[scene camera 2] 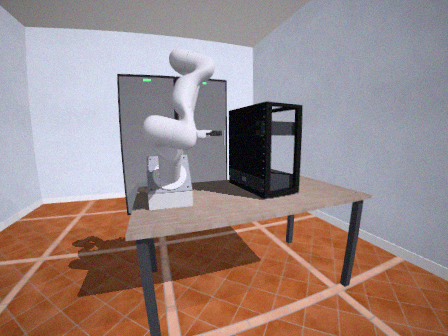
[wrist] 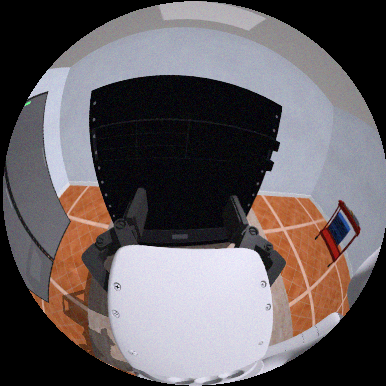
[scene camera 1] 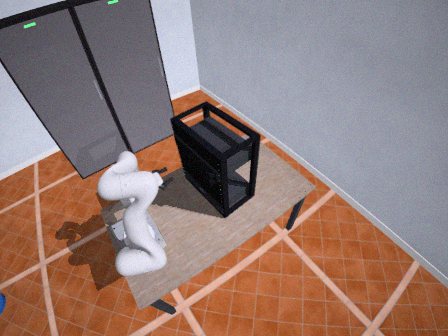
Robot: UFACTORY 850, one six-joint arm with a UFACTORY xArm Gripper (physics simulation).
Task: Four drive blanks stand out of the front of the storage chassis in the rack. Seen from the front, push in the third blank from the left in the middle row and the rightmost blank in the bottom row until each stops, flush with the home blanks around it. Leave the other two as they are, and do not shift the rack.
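The black rack stands upright on the table. Its storage chassis sits in the upper part. In the wrist view the chassis front is almost black, with faint lines between the blanks; which blanks stand out cannot be told. Two small dark blocks jut past the rack's right edge, one above the other; whether they are blanks is unclear. My gripper is open and empty, in front of the rack and apart from it, pointing at its front.
A dark grey unit sits at the rack's bottom. The wooden table carries the rack and the arm's base. Grey cabinets stand to the left. A red and blue object is far right.
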